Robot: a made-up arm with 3 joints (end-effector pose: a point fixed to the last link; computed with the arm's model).
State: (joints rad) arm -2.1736 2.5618 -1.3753
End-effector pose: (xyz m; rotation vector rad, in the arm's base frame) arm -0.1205 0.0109 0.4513 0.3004 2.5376 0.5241
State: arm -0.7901 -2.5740 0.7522
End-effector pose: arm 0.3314 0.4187 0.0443 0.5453 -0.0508 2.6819
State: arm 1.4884 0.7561 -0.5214
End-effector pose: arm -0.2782 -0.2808 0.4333 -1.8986 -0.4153 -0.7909
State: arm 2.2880 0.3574 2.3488
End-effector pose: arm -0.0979 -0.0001 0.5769 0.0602 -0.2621 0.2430
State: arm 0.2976 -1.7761 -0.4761
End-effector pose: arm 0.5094 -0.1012 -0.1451 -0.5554 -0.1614 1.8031
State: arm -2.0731 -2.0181 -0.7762
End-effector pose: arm 0.4767 0.1720 0.2687 0.8047 -2.0943 0.3083
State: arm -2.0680 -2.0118 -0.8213
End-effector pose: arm 0.4759 0.1724 0.2637 0.7781 -2.0863 0.2646
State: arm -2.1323 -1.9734 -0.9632
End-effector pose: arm 0.4749 0.1650 0.2550 0.7491 -2.0530 0.0473
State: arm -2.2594 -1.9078 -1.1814
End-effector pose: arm 0.4709 0.1561 0.2450 0.7192 -1.9536 -0.2945
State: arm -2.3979 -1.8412 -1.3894
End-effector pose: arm 0.4638 0.1522 0.2401 0.6982 -1.8020 -0.6029
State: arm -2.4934 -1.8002 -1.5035
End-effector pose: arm 0.4588 0.1506 0.2415 0.6997 -1.6895 -0.7700
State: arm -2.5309 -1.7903 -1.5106
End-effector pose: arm 0.4587 0.1481 0.2446 0.7242 -1.6661 -0.8047
